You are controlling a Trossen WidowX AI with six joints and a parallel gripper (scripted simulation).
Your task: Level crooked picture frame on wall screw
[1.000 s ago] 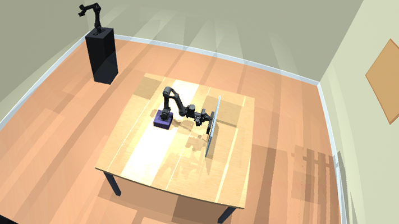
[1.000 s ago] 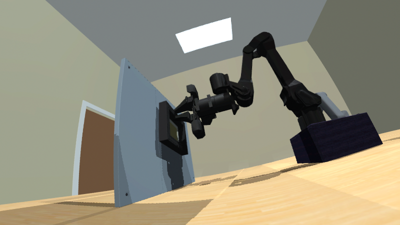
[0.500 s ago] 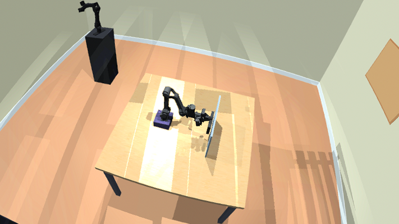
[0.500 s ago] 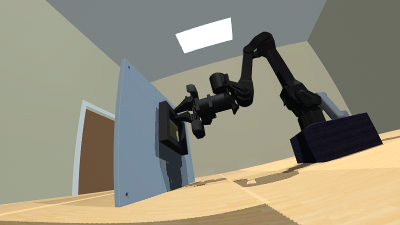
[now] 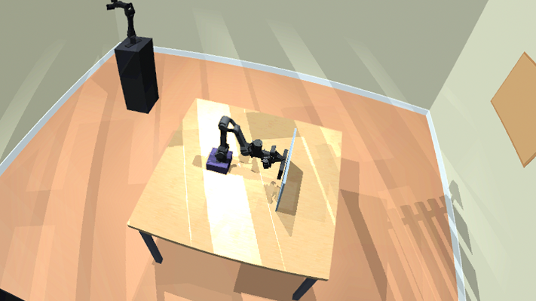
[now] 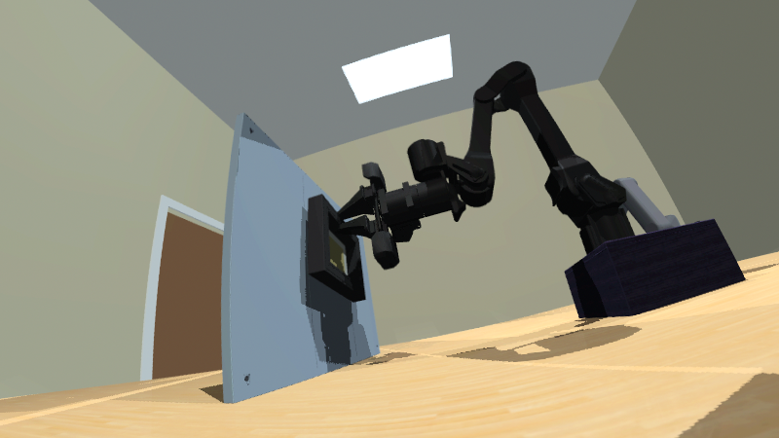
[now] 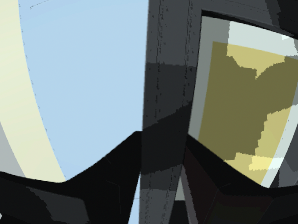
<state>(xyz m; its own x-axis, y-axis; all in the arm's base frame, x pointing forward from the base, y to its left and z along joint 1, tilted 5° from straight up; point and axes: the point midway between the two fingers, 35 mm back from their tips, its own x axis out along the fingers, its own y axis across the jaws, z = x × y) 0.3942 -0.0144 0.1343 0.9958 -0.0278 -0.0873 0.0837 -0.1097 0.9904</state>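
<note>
Right now the picture frame is 5 cm below my gripper tip. Round my gripper tip: wall panel (2 cm ahead, 1 cm to the right, 8 cm below).
</note>
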